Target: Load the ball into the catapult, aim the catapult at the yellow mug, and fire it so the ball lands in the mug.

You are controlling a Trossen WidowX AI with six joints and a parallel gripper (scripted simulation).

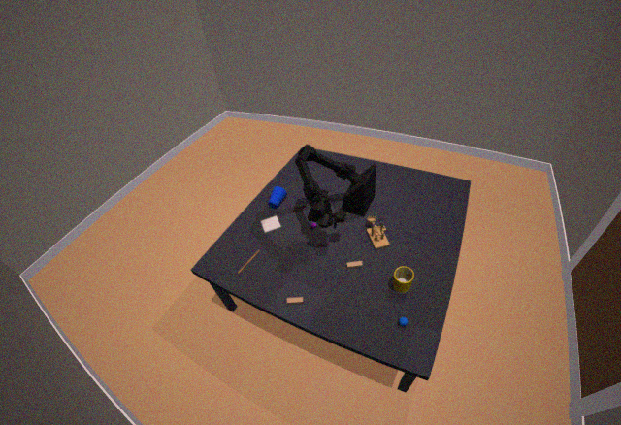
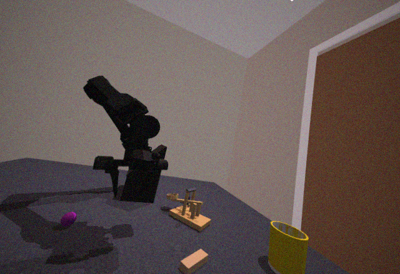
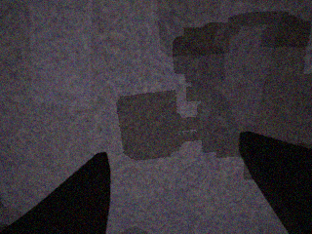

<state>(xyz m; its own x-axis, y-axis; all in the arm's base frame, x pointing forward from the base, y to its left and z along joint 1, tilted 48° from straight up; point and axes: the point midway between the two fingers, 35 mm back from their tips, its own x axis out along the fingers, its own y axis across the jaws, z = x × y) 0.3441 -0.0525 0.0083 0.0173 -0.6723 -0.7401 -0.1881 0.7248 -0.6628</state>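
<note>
Now: the purple ball 60 mm behind my gripper tip, 130 mm to the right of it and 90 mm below it. The rest, counted from my gripper tip: white square 10 mm ahead, 380 mm to the right, 100 mm below; then yellow mug 150 mm ahead, 430 mm to the left, 70 mm below; then catapult 140 mm behind, 220 mm to the left, 50 mm below.
</note>
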